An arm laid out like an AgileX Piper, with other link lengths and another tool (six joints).
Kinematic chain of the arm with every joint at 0, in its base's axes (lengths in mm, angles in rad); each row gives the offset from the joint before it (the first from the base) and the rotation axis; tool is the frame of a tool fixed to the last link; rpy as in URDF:
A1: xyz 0 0 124.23 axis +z
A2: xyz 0 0 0 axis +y
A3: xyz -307.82 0 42.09 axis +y
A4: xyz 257.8 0 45.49 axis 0.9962 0 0.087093
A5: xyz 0 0 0 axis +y
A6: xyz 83.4 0 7.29 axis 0.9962 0 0.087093
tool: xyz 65.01 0 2.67 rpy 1.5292 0.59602 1.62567
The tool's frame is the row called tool.
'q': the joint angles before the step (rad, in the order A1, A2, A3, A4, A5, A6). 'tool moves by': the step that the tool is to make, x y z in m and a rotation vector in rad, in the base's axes. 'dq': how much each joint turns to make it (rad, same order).
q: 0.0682 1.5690 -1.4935 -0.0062 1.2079 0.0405
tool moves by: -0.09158 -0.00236 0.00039 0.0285 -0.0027 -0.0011
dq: 0.0000 -0.2973 0.2917 0.0276 0.0009 0.0017
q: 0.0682 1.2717 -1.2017 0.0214 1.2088 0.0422
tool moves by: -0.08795 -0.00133 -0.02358 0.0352 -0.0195 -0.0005
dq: 0.0001 -0.3072 0.2892 0.0333 -0.0039 0.0014
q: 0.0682 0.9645 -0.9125 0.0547 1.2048 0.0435
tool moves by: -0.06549 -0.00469 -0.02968 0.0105 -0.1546 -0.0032
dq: 0.0001 -0.3329 0.2502 0.0000 -0.0723 -0.0008
